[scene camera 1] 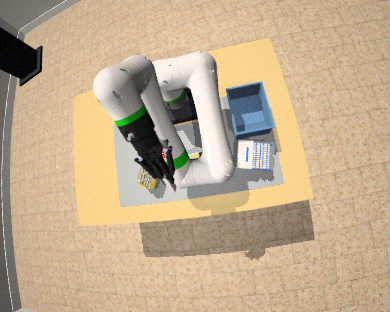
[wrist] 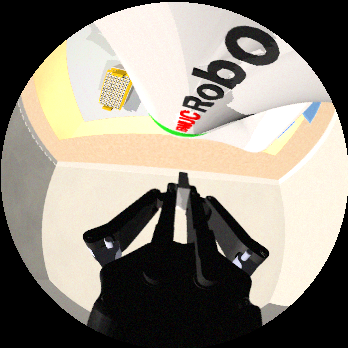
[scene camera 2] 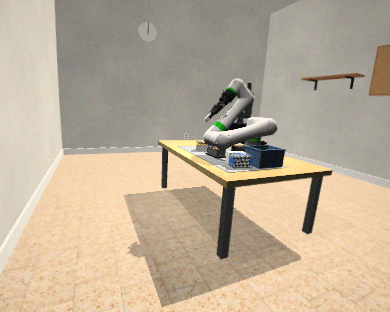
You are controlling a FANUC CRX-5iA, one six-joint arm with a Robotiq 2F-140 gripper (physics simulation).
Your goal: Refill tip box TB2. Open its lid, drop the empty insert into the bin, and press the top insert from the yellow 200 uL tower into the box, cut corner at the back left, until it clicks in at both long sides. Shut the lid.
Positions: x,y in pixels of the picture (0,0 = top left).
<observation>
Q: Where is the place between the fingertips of my gripper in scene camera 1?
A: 174,189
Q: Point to a blue bin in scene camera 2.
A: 264,156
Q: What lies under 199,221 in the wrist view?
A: My gripper.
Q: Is my gripper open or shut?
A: Shut.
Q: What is my gripper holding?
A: Nothing.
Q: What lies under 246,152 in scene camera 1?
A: A blue-and-white tip box.
</observation>
